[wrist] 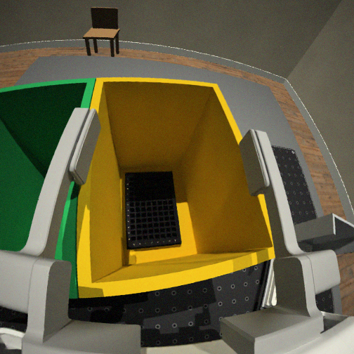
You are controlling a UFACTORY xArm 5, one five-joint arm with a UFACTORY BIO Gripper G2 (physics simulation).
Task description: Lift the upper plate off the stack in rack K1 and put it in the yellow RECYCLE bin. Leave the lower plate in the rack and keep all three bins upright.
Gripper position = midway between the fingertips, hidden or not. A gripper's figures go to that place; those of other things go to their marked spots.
Scene:
My gripper [175, 124]: 11 cm from the lens. A yellow recycle bin [146, 124] is 22 cm from the lens. A black well plate [151, 216]: 27 cm from the lens. A green bin [42, 109] is 22 cm from the lens. The marked spots on the black well plate and the yellow recycle bin are 14 cm apart.

